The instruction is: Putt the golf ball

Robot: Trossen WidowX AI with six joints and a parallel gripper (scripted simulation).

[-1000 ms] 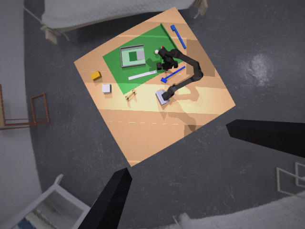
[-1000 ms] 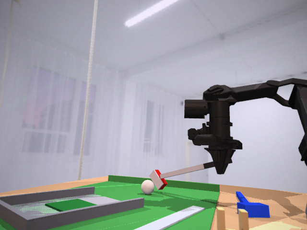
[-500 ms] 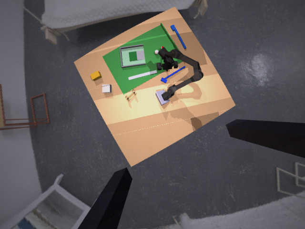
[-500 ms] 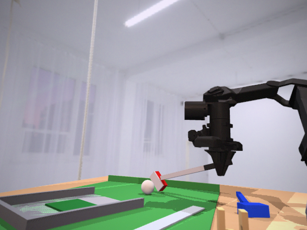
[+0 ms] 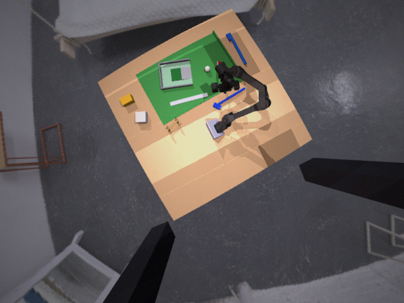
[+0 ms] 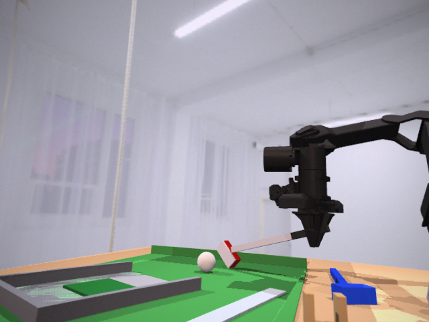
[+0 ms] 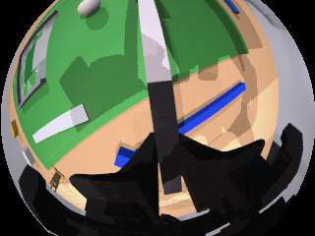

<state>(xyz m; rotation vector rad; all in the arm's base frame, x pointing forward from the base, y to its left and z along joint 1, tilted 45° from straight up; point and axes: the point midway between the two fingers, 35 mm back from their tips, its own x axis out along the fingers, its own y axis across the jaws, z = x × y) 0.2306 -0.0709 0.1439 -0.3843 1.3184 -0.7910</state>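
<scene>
Now: gripper tip 50 mm past the blue putter, 30 mm to the left of it and 60 mm above it. Also, from my gripper tip: white golf ball (230 mm ahead, 20 mm to the left, 50 mm below); then green mat (250 mm ahead, 170 mm to the left, 70 mm below); then red putter (110 mm ahead, 30 mm to the right, 10 mm below).
</scene>
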